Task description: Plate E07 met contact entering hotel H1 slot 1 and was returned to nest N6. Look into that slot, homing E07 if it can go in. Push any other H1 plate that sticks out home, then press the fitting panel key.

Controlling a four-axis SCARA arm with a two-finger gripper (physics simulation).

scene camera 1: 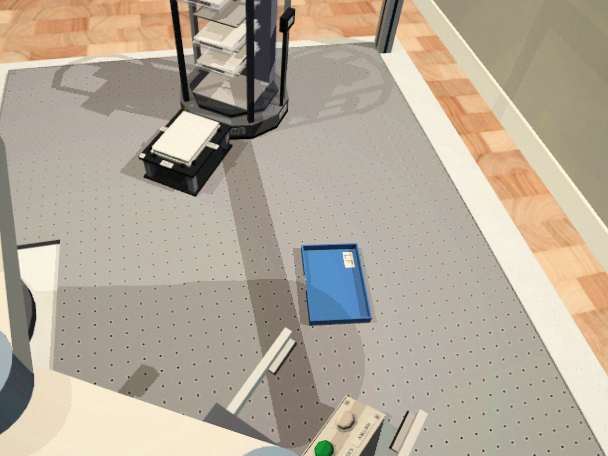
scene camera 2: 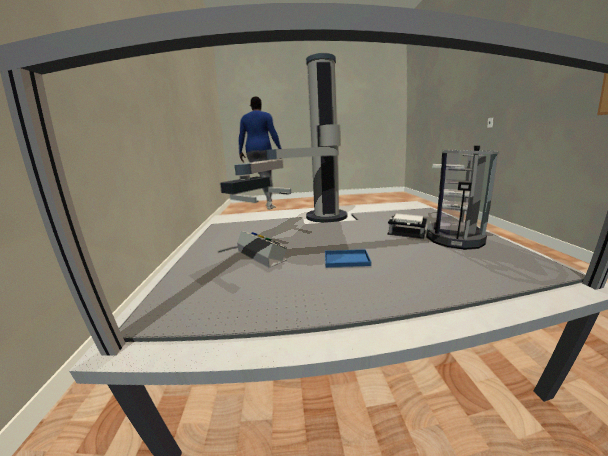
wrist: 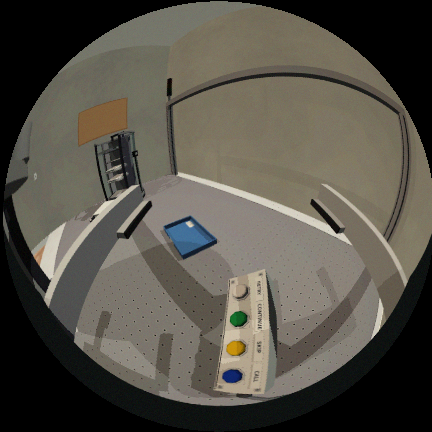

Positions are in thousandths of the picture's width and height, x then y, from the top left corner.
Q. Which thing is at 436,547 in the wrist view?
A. A blue tray.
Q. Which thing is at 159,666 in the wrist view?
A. My gripper.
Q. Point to a button box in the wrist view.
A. At 573,834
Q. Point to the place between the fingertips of my gripper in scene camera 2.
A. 451,429
